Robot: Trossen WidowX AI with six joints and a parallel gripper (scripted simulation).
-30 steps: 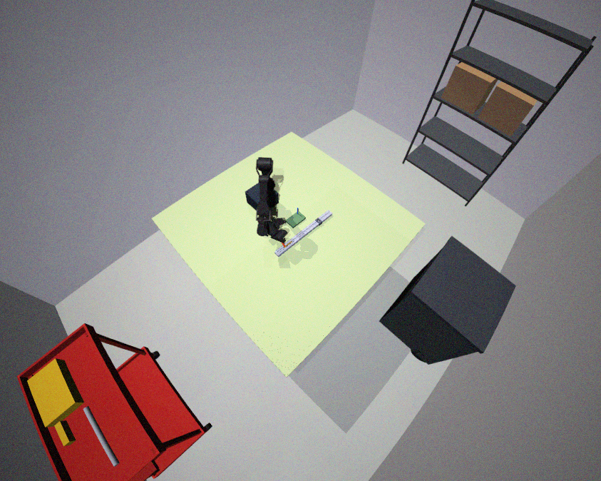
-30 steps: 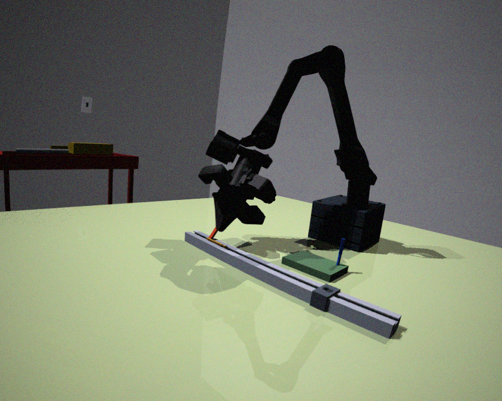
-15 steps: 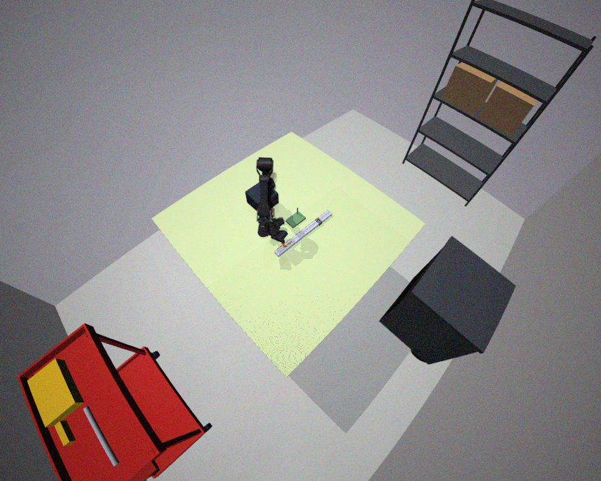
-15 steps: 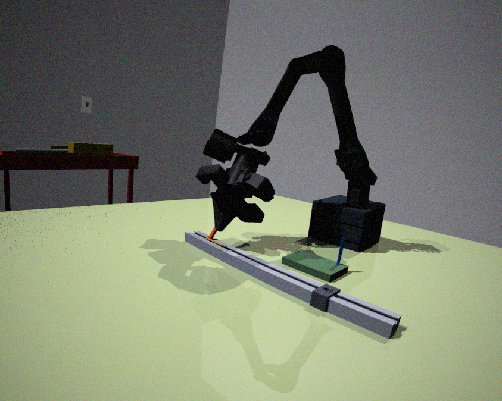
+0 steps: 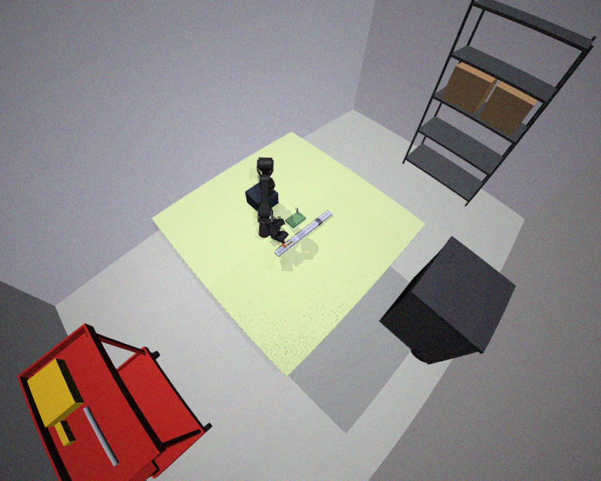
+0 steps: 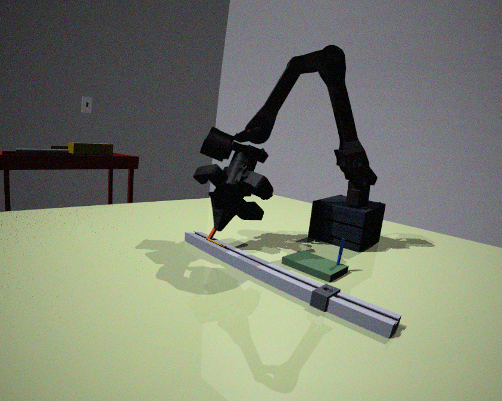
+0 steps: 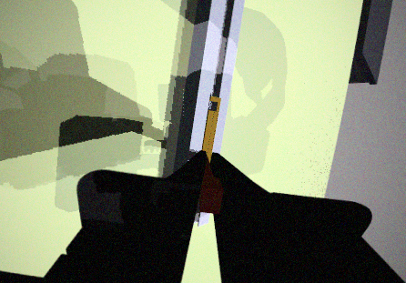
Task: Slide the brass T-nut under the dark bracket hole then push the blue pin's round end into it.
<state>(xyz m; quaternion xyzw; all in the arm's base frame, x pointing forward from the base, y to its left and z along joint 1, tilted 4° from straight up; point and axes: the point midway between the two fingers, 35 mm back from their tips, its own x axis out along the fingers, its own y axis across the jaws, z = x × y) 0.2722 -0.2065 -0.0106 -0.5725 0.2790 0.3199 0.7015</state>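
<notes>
The brass T-nut lies 2 cm to the left of my gripper tip. Also, from my gripper tip: green tray (22 cm to the left, 7 cm behind, 3 cm below); blue pin (24 cm to the left, 8 cm behind, 1 cm below).
</notes>
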